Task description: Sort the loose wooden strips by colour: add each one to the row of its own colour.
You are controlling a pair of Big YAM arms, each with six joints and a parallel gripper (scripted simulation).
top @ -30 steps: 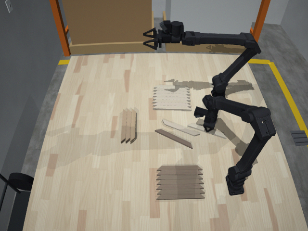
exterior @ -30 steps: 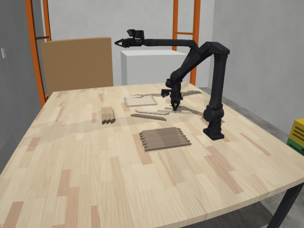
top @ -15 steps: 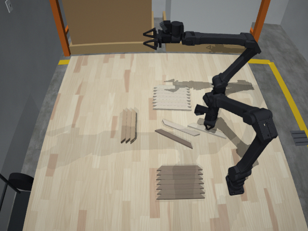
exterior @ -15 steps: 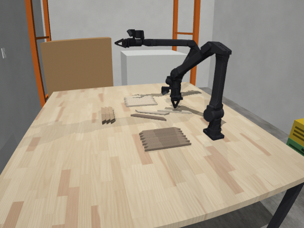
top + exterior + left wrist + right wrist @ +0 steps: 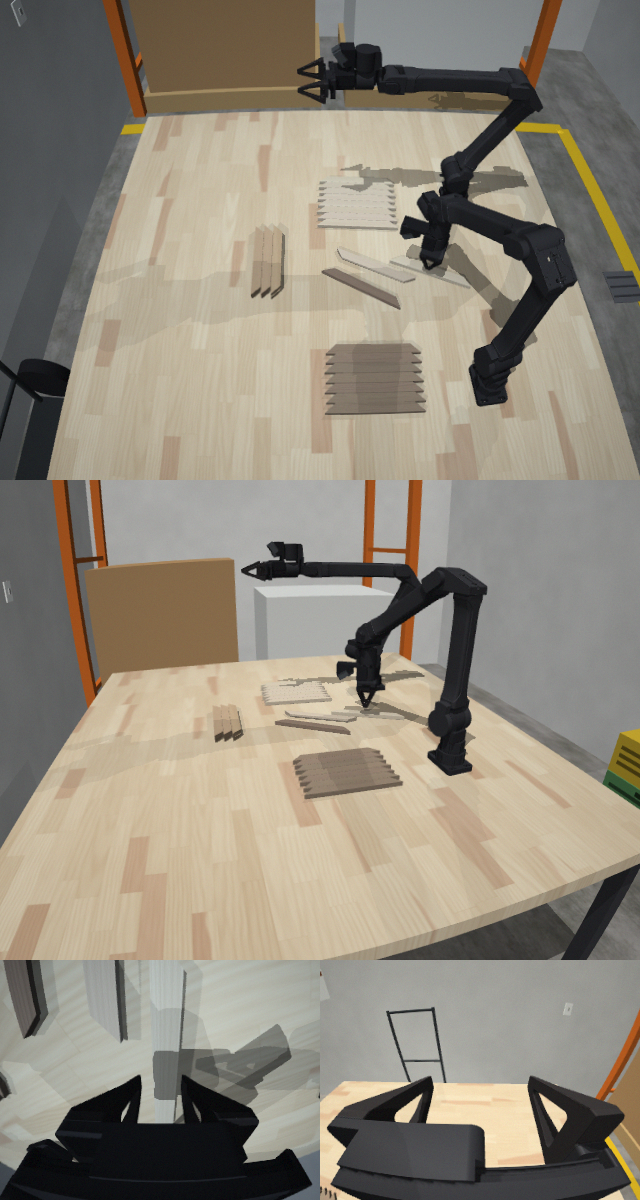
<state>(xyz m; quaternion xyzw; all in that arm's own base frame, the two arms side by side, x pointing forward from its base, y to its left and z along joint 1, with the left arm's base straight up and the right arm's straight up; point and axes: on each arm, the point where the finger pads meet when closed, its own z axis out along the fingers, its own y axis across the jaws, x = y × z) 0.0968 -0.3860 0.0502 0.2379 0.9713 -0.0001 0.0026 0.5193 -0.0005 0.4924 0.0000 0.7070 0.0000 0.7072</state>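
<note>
The dark brown strip is 200 mm ahead of my left hand, 60 mm to the left of it and 40 mm below it.
</note>
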